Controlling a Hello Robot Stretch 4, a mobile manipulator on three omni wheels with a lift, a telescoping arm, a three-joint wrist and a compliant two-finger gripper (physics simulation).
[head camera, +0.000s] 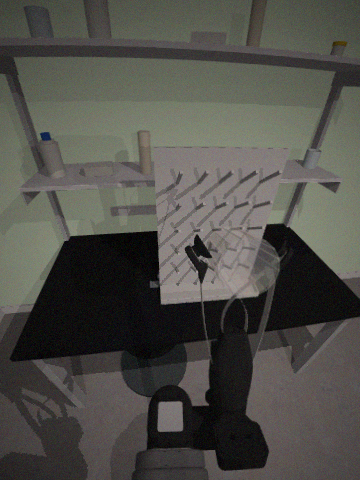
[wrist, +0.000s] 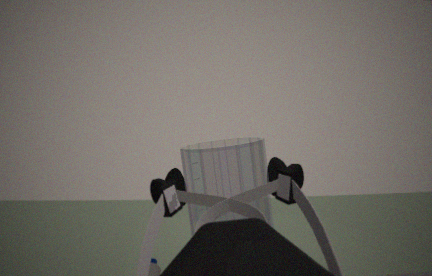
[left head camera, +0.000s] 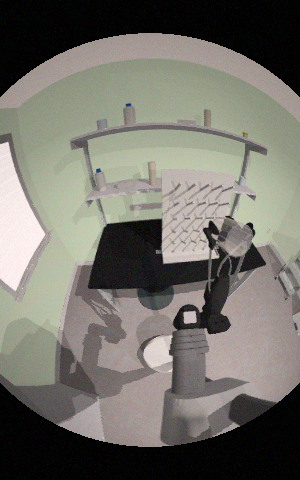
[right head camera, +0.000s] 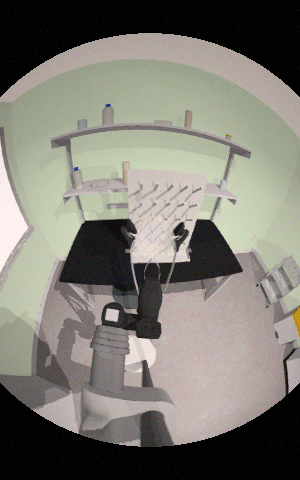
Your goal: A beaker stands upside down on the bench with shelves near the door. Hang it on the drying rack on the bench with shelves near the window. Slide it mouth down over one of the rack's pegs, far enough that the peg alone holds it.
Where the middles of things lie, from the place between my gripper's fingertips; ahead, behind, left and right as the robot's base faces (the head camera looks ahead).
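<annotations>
The clear glass beaker (head camera: 246, 265) is now 10 mm behind my hand and 30 mm below it.
</annotations>
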